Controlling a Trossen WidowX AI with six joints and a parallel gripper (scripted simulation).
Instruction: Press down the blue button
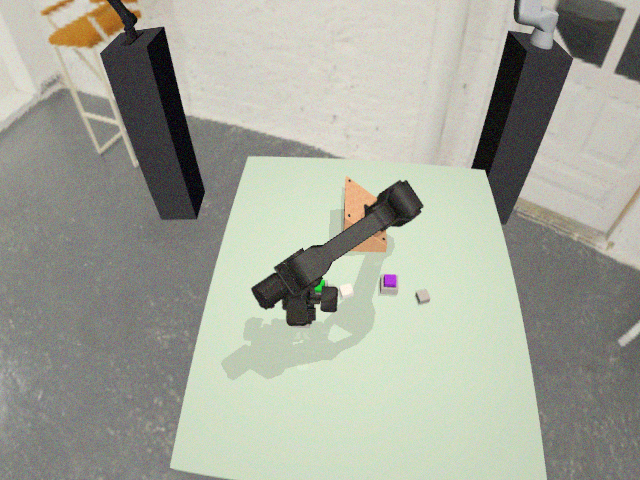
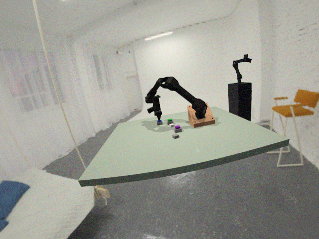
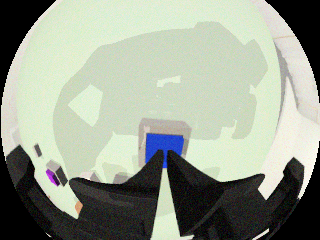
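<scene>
The blue button lies 1 cm below my gripper tip. The rest, counted from my gripper tip: white block: 9 cm behind, 12 cm to the left, 2 cm below; green button: 9 cm behind, 5 cm to the left; purple button: 11 cm behind, 24 cm to the left.
</scene>
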